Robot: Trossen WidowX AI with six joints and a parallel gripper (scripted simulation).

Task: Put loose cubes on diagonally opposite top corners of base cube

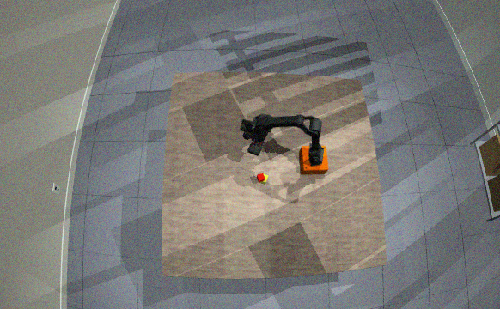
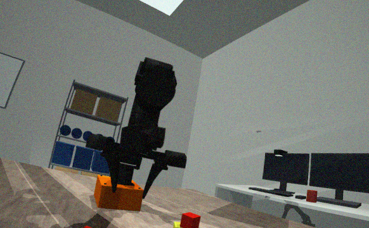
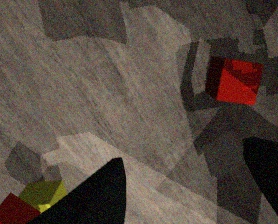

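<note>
Now: gripper tip 16 cm to the right of the yellow cube, 9 cm above it and 1 cm past it.
</note>
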